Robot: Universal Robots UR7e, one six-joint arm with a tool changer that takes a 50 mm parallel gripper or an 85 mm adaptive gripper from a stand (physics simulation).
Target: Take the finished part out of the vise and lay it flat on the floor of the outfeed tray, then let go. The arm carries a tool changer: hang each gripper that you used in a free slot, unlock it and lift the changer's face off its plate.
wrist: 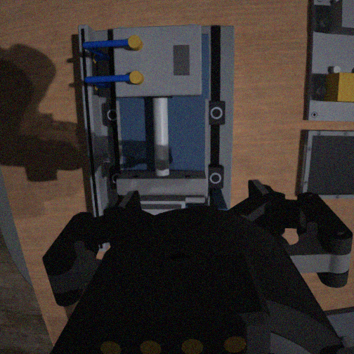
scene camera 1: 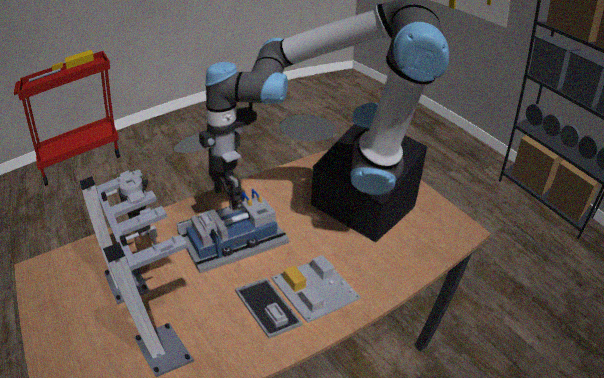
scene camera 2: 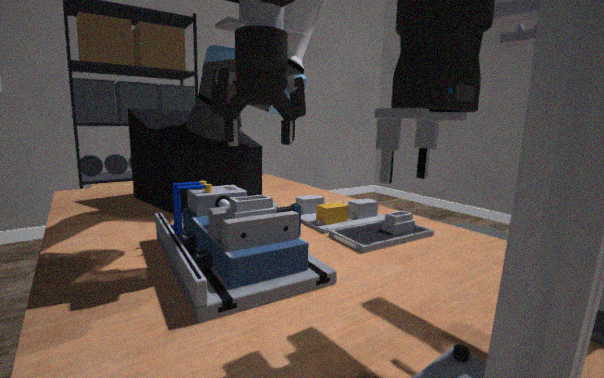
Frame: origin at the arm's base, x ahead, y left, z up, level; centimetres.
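Seen in the pictures: hand, tool point: [scene camera 2: 261, 19]; arm's base, link origin: [scene camera 2: 214, 130].
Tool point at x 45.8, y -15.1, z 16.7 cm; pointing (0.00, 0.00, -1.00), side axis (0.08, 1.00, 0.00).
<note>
Pixels of each thing's top centre, then the offset from my tool point to it.
- finished part, top centre: [scene camera 2: 251, 198] [scene camera 1: 206, 217] dx +4.3, dy -4.6, dz -24.6 cm
- vise, top centre: [scene camera 2: 232, 198] [scene camera 1: 228, 214] dx -2.7, dy -3.6, dz -26.2 cm
- similar grey part, top centre: [scene camera 2: 399, 213] [scene camera 1: 276, 310] dx +6.5, dy +29.5, dz -32.0 cm
- fixture plate, top centre: [scene camera 2: 336, 214] [scene camera 1: 315, 287] dx -9.0, dy +27.6, dz -35.3 cm
- yellow block, top centre: [scene camera 2: 332, 205] [scene camera 1: 294, 274] dx -5.8, dy +22.5, dz -31.7 cm
The finished part [scene camera 2: 250, 202] [wrist: 162, 205] is a light grey block with a pocket in its top, sitting between the jaws of the vise [scene camera 1: 235, 242] [scene camera 2: 270, 262] [wrist: 187, 135]. My gripper [scene camera 1: 227, 196] [scene camera 2: 260, 134] [wrist: 194, 195] is the adaptive one, fingers spread, open and empty. It is above the vise, fingertips clear of the part in scene camera 2. In the wrist view the gripper's body hides the front of the vise. The outfeed tray [scene camera 1: 257, 295] [scene camera 2: 360, 232] [wrist: 335, 165] has a dark floor; a similar grey part [scene camera 1: 276, 314] [scene camera 2: 398, 223] lies in it.
A fixture plate [scene camera 1: 337, 295] with grey blocks and a yellow block [scene camera 1: 295, 279] [scene camera 2: 332, 213] [wrist: 340, 87] is beside the tray. Blue nozzles [wrist: 105, 44] with yellow tips rise at the vise's side. The tool stand [scene camera 1: 132, 295] [scene camera 2: 545, 200] is beyond the vise; a parallel gripper [scene camera 2: 405, 165] hangs there.
</note>
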